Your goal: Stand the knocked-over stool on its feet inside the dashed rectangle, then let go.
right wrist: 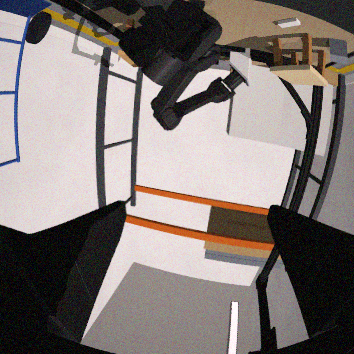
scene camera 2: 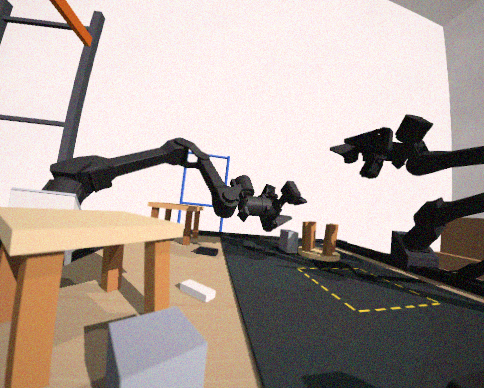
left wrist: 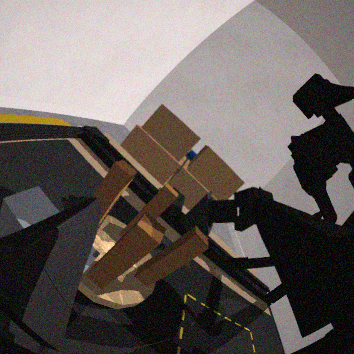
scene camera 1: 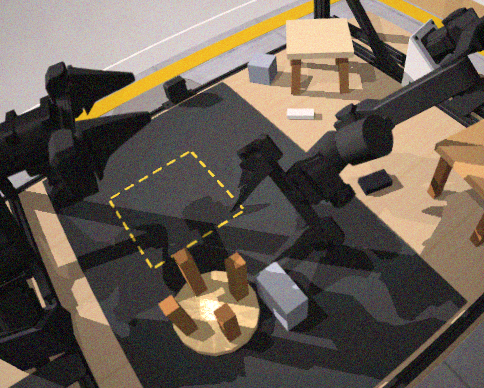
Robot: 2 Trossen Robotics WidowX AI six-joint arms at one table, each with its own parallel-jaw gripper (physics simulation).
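Places are measured from the left arm's base along level axes (x ahead, y left, z up), in metres.
Where they show: left gripper, fingertip midpoint: [scene camera 2: 299, 209] [left wrist: 177, 205] [scene camera 1: 252, 236]; right gripper, fingertip midpoint: [right wrist: 199, 211] [scene camera 2: 336, 144] [scene camera 1: 141, 94]; left arm's base, origin of the base link: [right wrist: 238, 74] [scene camera 2: 54, 207] [scene camera 1: 434, 45]; right arm's base, origin of the base link: [scene camera 2: 414, 243] [left wrist: 209, 211] [scene camera 1: 21, 324].
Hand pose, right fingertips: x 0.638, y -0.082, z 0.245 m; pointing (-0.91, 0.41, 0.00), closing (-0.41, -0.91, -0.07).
Each offset is from my right fingertips to the centre of the thing.
The stool lies upside down on the dark mat, its round pale seat [scene camera 1: 210, 345] [scene camera 2: 320, 256] [left wrist: 120, 298] down and its brown legs pointing up. It is outside the dashed rectangle [scene camera 1: 110, 201] [scene camera 2: 358, 310] [left wrist: 185, 295], close to its near edge in scene camera 1. My left gripper [scene camera 1: 260, 234] [scene camera 2: 297, 210] is open and empty, above the mat near the stool and the rectangle's corner. One of its fingers shows at the lower left of the left wrist view. My right gripper [scene camera 1: 142, 97] [right wrist: 199, 211] is open and empty, raised high, away from the stool.
A blue-grey block @[dx -0.015, dy +0.166, dz -0.306 m] [scene camera 1: 282, 295] [scene camera 2: 288, 241] stands close beside the stool. A square-topped stool @[dx -0.496, dy -0.129, dz -0.287 m] [scene camera 1: 320, 37] [scene camera 2: 90, 225], a grey cube @[dx -0.419, dy -0.231, dz -0.319 m] [scene camera 1: 262, 69] [scene camera 2: 157, 345], a white bar @[dx -0.364, dy -0.079, dz -0.339 m] [scene camera 1: 300, 114] [scene camera 2: 198, 290] and a black block @[dx -0.303, dy +0.143, dz -0.338 m] [scene camera 1: 375, 181] [scene camera 2: 205, 251] are off the mat.
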